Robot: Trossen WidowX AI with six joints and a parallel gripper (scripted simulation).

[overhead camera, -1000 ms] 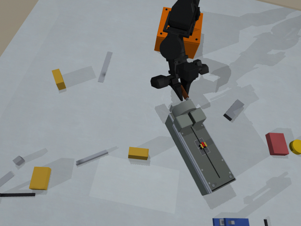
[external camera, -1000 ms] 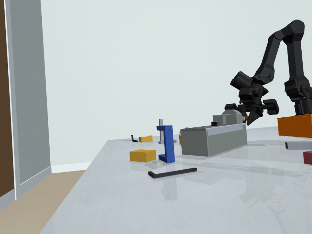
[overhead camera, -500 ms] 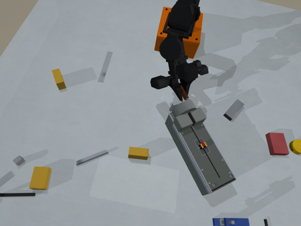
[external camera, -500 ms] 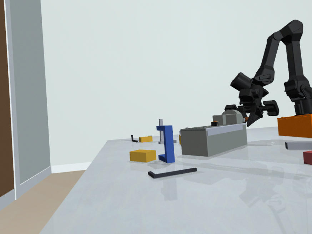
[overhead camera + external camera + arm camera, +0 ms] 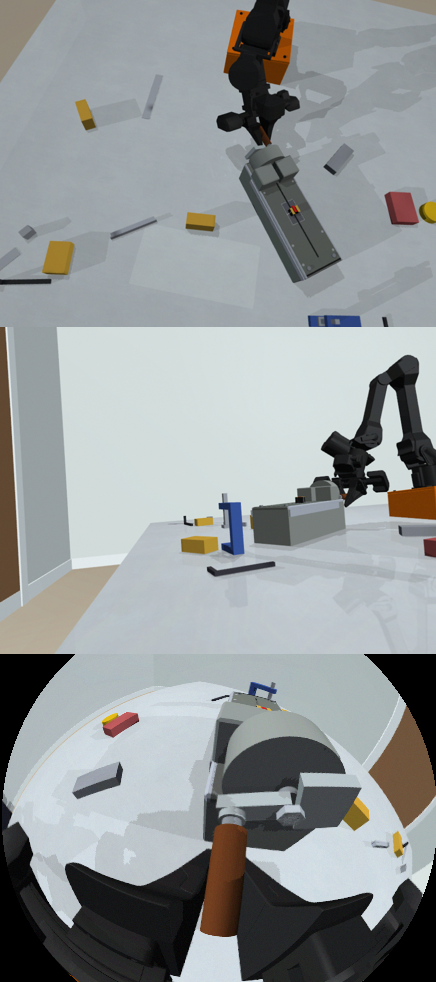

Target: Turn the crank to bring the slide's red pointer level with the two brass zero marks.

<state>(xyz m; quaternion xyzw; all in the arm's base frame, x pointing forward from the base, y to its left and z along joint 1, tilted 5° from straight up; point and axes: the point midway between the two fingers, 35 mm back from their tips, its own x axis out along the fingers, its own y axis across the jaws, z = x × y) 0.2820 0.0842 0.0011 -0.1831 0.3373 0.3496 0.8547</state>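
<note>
Right now the red pointer is 13 cm ahead of my gripper tip, 10 cm to the left of it and 3 cm above it. Also, from my gripper tip: brown handle (1 cm behind, 1 cm to the right, 2 cm above); then grey block (8 cm behind, 19 cm to the left, 5 cm below); then blue clamp (30 cm ahead, 24 cm to the left).
</note>
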